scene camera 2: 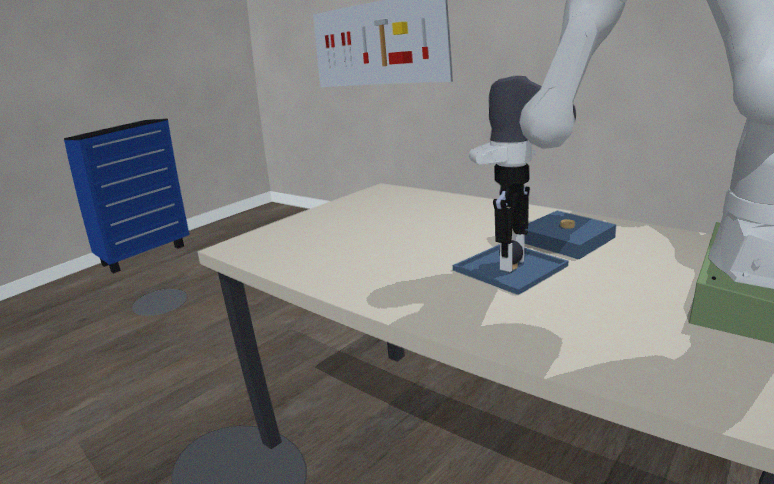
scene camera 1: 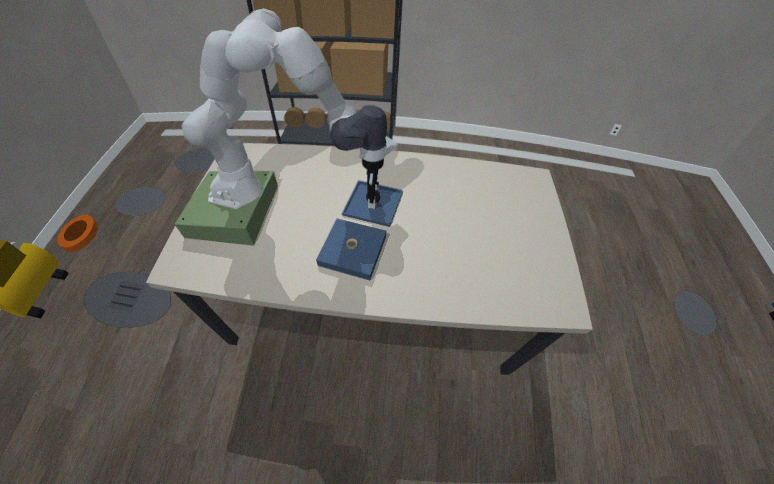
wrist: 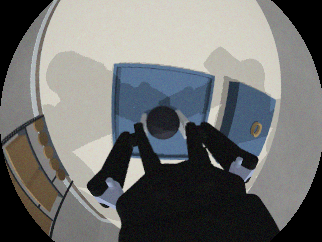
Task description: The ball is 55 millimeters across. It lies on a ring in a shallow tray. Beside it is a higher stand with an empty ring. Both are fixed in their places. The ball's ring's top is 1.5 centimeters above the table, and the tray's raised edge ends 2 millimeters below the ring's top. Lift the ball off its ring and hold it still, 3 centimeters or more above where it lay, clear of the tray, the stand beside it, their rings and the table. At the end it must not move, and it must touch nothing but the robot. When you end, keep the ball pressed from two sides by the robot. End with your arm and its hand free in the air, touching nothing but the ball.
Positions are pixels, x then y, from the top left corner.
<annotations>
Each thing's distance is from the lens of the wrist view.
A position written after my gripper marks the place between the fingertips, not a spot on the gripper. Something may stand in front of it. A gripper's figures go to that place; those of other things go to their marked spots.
my gripper (wrist: 161,118): 22 cm
dark ball (wrist: 162,122): 16 cm
</annotations>
